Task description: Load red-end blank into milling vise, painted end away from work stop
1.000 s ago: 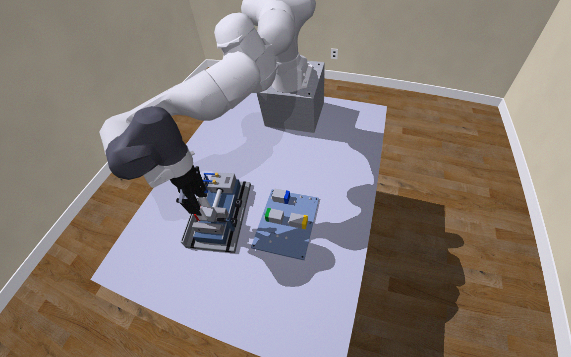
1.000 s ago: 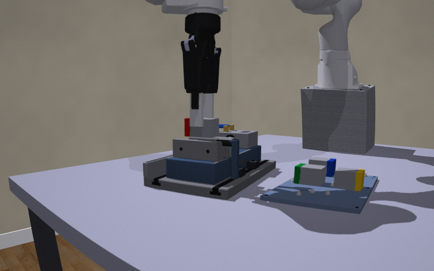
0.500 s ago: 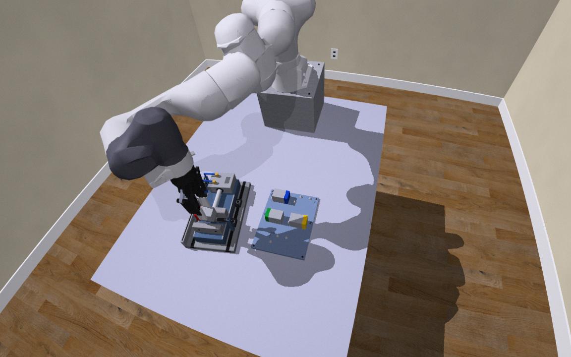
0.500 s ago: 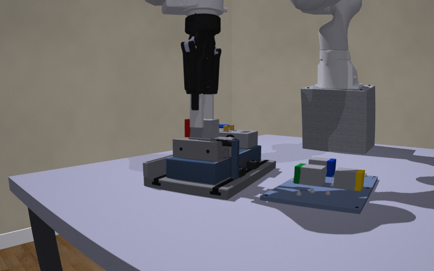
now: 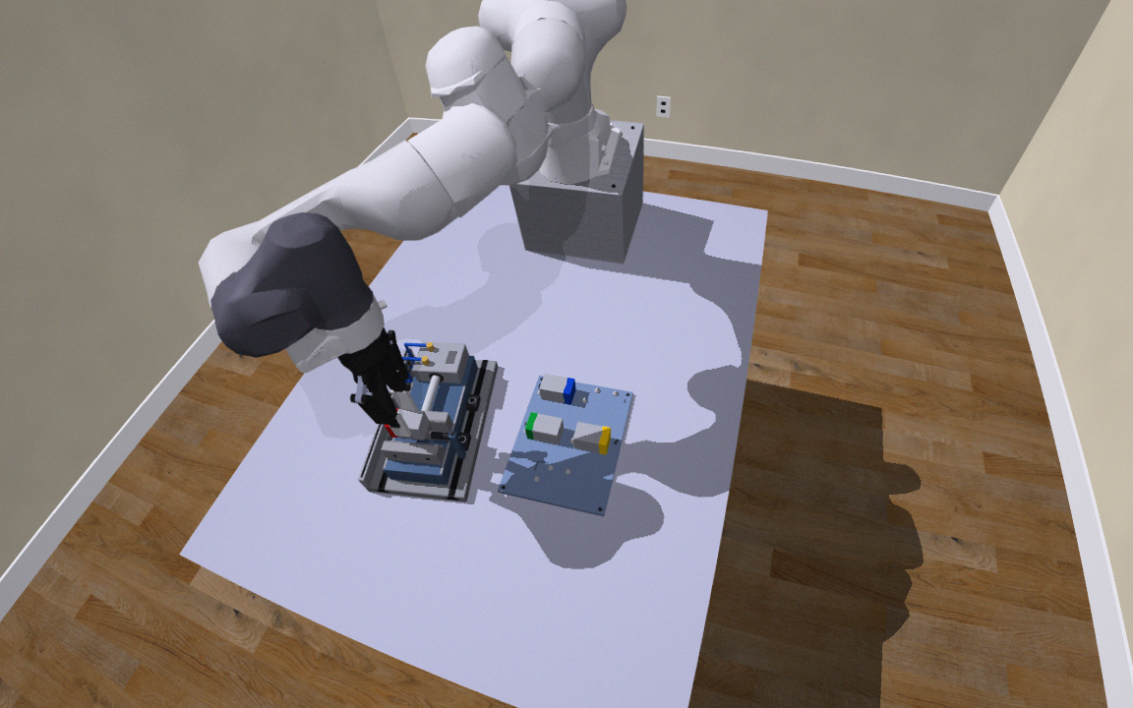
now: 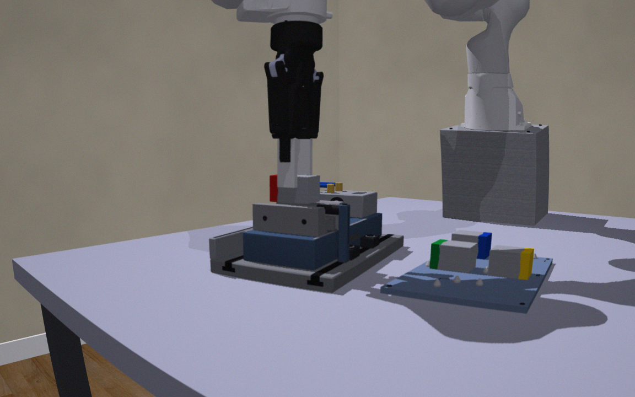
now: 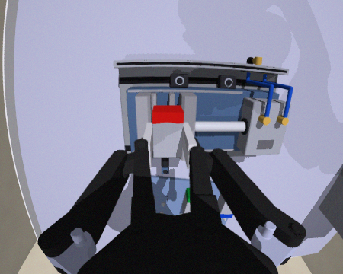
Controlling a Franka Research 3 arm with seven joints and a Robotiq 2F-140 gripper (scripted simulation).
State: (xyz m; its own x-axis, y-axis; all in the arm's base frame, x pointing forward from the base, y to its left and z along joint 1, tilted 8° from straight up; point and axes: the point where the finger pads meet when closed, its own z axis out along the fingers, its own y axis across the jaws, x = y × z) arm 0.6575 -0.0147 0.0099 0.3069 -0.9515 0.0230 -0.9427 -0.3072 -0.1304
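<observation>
The red-ended blank lies 40 mm below my hand. Round my hand: hosed end block: 160 mm behind, 40 mm to the right, 70 mm below; then fixed jaw: 30 mm ahead, 20 mm to the left, 70 mm below; then blue work stop rod: 20 mm behind, 70 mm to the left, 90 mm below.
</observation>
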